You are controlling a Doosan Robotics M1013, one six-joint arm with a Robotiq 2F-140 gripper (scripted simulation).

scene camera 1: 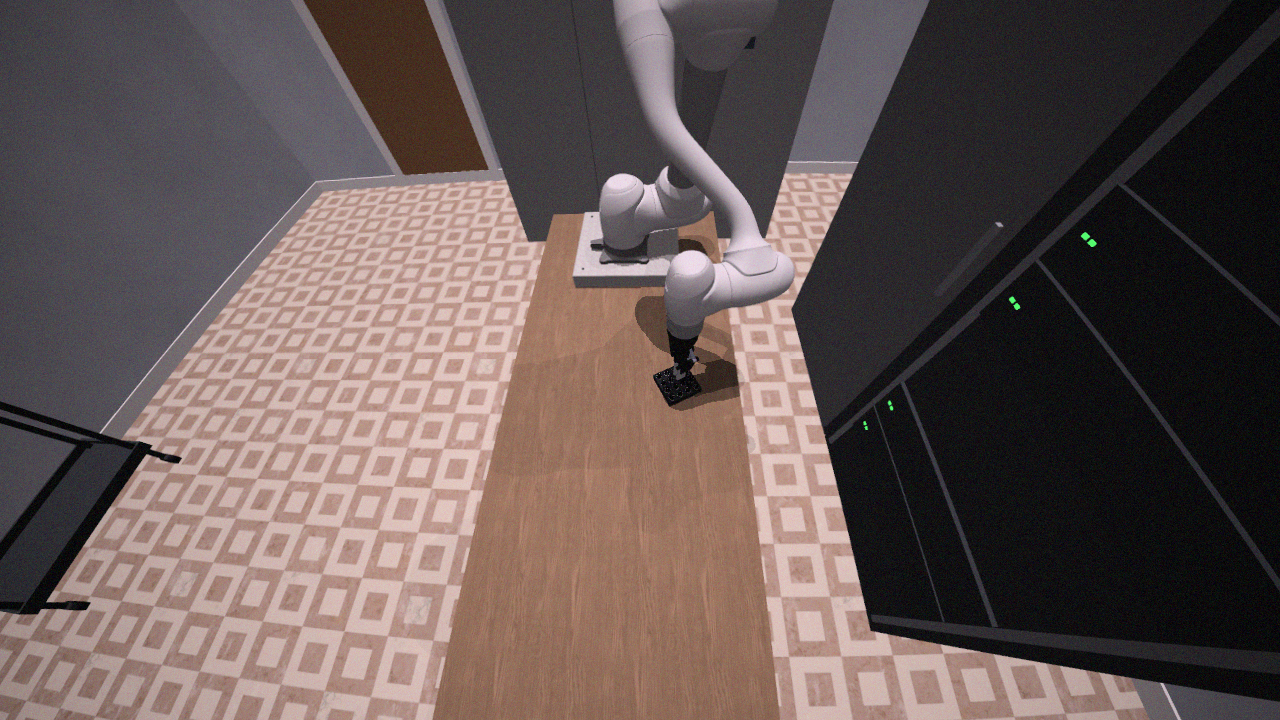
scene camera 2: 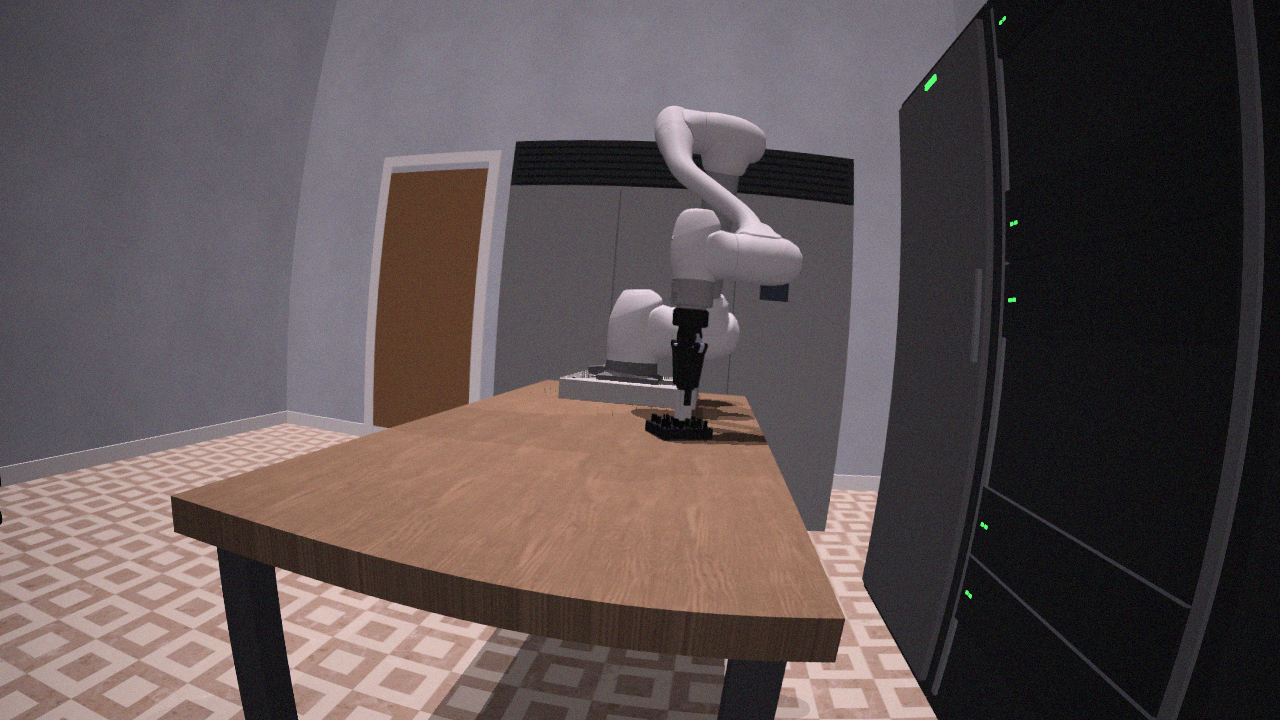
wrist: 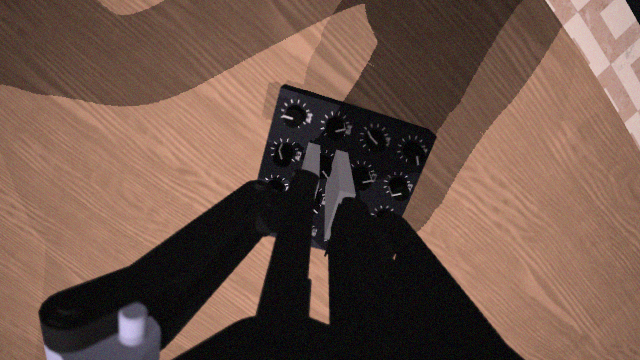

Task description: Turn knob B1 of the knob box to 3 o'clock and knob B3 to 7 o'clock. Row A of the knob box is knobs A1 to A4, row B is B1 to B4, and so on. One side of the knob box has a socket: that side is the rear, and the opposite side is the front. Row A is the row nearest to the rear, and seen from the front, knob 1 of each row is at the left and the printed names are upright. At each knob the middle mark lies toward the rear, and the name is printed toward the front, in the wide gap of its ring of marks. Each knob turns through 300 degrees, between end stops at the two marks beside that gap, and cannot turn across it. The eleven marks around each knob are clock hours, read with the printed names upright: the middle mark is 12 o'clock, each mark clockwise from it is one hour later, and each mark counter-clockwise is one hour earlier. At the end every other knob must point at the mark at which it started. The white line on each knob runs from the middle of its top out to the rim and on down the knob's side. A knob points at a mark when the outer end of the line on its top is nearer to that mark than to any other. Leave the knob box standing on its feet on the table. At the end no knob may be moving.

Path:
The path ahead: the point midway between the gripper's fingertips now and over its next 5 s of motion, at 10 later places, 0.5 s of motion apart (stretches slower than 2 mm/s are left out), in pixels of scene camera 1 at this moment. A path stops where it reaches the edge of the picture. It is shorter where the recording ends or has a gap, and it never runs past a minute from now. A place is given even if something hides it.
My gripper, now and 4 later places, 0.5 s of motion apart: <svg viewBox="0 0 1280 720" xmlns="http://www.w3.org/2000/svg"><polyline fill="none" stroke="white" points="679,375 679,370 679,367 681,355 682,344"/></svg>

